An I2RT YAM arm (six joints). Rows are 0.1 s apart.
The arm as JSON. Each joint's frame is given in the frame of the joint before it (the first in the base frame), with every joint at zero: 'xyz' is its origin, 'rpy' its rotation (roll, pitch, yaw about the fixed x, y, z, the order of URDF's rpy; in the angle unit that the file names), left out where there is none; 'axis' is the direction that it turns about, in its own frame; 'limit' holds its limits. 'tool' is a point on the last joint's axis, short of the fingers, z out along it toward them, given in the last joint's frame.
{
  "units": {
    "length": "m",
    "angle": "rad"
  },
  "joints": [
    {
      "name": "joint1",
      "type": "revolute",
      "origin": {
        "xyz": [
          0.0,
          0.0,
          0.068
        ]
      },
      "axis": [
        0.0,
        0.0,
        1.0
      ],
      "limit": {
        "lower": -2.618,
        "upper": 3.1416
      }
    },
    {
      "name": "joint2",
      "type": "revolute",
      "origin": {
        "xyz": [
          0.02,
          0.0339,
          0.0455
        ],
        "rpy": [
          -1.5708,
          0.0,
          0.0
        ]
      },
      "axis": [
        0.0,
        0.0,
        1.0
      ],
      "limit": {
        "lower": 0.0,
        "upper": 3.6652
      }
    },
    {
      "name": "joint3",
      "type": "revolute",
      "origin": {
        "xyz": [
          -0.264,
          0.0,
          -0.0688
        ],
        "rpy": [
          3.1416,
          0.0,
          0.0
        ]
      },
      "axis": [
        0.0,
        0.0,
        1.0
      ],
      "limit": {
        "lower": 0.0,
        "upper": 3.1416
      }
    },
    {
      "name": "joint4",
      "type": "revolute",
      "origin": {
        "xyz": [
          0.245,
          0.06,
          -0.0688
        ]
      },
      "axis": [
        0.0,
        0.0,
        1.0
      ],
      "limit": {
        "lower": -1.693,
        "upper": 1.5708
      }
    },
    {
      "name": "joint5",
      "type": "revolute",
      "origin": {
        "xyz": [
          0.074,
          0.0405,
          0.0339
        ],
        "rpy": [
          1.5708,
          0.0,
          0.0
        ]
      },
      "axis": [
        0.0,
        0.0,
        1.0
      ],
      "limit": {
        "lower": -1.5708,
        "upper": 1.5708
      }
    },
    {
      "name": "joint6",
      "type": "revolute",
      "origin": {
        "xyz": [
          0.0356,
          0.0,
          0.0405
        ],
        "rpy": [
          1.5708,
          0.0,
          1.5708
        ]
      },
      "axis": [
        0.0,
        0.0,
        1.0
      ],
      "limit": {
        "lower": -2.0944,
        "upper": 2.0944
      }
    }
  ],
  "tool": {
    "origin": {
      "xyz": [
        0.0,
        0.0,
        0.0
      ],
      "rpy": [
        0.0,
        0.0,
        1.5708
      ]
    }
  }
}
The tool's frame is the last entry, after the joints.
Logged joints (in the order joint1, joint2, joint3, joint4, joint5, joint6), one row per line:
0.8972 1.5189 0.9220 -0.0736 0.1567 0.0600
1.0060 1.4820 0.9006 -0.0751 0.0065 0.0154
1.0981 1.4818 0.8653 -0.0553 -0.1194 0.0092
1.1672 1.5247 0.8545 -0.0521 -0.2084 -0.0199
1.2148 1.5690 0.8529 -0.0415 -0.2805 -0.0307
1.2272 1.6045 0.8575 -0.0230 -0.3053 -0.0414
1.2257 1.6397 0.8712 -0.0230 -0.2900 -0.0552
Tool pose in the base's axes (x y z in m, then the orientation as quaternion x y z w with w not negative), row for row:
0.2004 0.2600 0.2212 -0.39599 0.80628 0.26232 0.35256
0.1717 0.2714 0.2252 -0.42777 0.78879 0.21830 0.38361
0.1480 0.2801 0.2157 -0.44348 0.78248 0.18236 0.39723
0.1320 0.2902 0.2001 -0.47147 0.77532 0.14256 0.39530
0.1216 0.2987 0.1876 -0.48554 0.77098 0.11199 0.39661
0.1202 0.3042 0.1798 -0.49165 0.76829 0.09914 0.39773
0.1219 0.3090 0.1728 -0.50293 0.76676 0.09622 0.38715
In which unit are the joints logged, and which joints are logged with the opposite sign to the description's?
The joints are logged in radians. Opposite sign: joint5.
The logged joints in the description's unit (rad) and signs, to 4 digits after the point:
0.8972 1.5189 0.9220 -0.0736 -0.1567 0.0600
1.0060 1.4820 0.9006 -0.0751 -0.0065 0.0154
1.0981 1.4818 0.8653 -0.0553 0.1194 0.0092
1.1672 1.5247 0.8545 -0.0521 0.2084 -0.0199
1.2148 1.5690 0.8529 -0.0415 0.2805 -0.0307
1.2272 1.6045 0.8575 -0.0230 0.3053 -0.0414
1.2257 1.6397 0.8712 -0.0230 0.2900 -0.0552

